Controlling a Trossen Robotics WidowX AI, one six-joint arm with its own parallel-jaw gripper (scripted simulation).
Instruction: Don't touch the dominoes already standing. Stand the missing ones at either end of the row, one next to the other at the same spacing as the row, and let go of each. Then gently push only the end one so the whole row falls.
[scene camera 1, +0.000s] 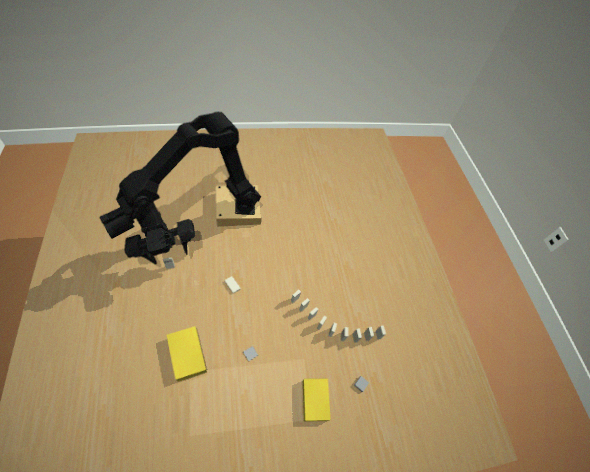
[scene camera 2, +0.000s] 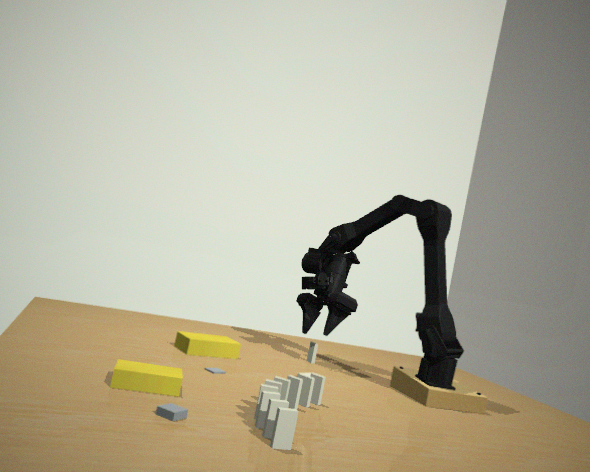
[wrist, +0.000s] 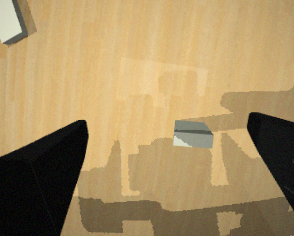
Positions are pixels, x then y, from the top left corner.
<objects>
My gripper (scene camera 2: 314, 334) is 1.35 m from the lens. A white domino (scene camera 2: 285, 422): 0.73 m from the lens.
</objects>
